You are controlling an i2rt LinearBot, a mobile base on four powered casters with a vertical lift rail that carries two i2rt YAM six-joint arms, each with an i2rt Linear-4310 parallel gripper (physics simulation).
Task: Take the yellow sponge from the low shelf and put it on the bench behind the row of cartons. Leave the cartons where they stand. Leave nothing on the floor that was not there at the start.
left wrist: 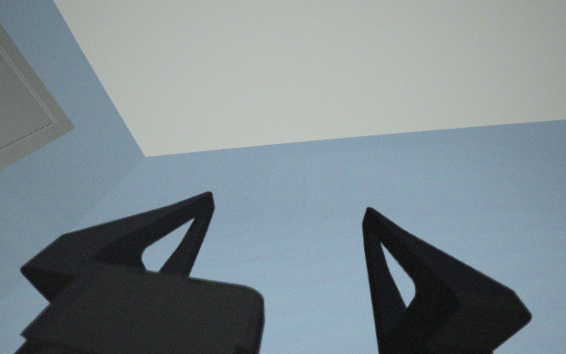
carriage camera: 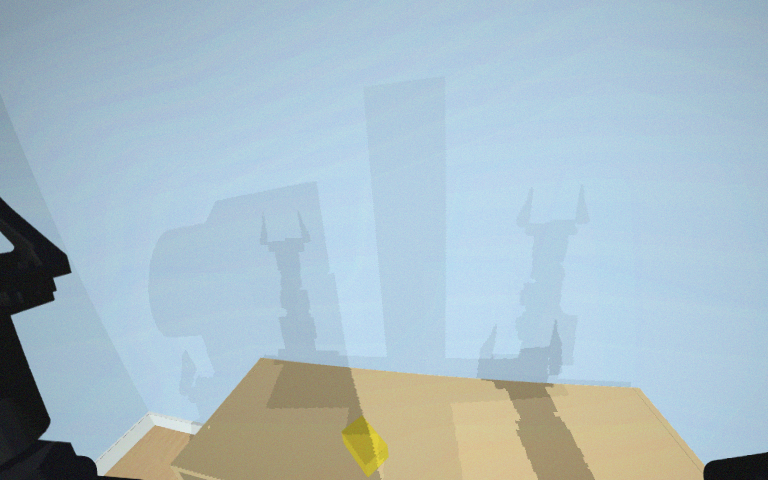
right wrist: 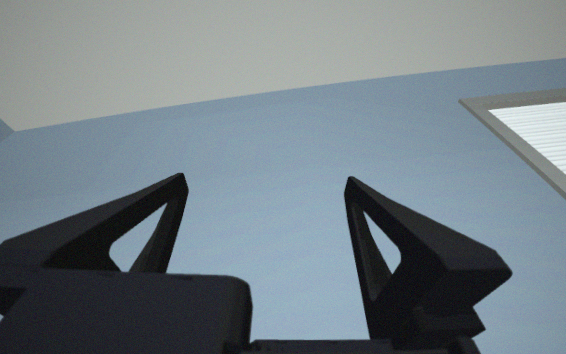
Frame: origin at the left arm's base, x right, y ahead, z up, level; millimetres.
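Seen in the pictures: left gripper, fingertip midpoint: [left wrist: 286,207]; right gripper, fingertip midpoint: [right wrist: 266,183].
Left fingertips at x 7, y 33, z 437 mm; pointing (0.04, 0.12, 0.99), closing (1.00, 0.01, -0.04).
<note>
A point is followed by its place in that frame.
The yellow sponge [carriage camera: 365,447] @(x 208, y 285, z -208 mm) lies on the top board of the low wooden shelf [carriage camera: 419,418] @(x 341, y 382, z -253 mm), left of its middle, at the bottom of the carriage view. My left gripper [left wrist: 286,207] @(x 7, y 33, z 437 mm) is open and empty, pointing up at the wall and ceiling; part of the left arm shows at the left edge of the carriage view. My right gripper [right wrist: 266,183] @(x 629, y 36, z 440 mm) is open and empty, also pointing at the upper wall, away from the sponge. The bench and the cartons do not show in these views.
The blue wall [carriage camera: 481,141] @(x 523, y 534, z 433 mm) stands right behind the shelf and carries shadows of the arms. A white baseboard and some wooden floor [carriage camera: 152,455] @(x -951, y 632, z -863 mm) show left of the shelf. A door corner [left wrist: 25,100] @(x -1166, y 232, z 1139 mm) shows in the left wrist view, a window frame [right wrist: 520,150] @(x 1459, y 363, z 887 mm) in the right wrist view.
</note>
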